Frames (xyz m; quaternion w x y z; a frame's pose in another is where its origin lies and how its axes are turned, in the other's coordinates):
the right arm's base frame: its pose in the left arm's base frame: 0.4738 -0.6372 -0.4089 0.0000 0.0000 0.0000 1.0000
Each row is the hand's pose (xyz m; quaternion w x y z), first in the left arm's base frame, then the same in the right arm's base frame.
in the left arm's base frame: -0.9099 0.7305 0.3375 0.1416 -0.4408 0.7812 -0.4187
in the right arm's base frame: 1.3837 -1.3677 0.7464 0.4187 -0.7812 -0.4408 0.1416
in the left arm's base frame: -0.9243 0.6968 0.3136 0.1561 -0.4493 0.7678 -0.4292
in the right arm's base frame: 1.3981 -1.3340 0.7225 0.4292 -0.7678 -0.4493 0.1561
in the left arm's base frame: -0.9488 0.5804 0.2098 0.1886 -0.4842 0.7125 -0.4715
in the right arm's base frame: 1.4226 -1.2176 0.6187 0.4715 -0.7125 -0.4842 0.1886
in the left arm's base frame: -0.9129 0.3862 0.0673 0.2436 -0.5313 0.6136 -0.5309
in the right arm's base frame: 1.3867 -1.0234 0.4762 0.5309 -0.6136 -0.5313 0.2436
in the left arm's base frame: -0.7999 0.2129 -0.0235 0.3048 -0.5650 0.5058 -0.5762
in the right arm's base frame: 1.2737 -0.8501 0.3854 0.5762 -0.5058 -0.5650 0.3048
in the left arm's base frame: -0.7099 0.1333 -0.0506 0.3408 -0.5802 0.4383 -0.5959
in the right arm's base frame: 1.1837 -0.7705 0.3583 0.5959 -0.4383 -0.5802 0.3408
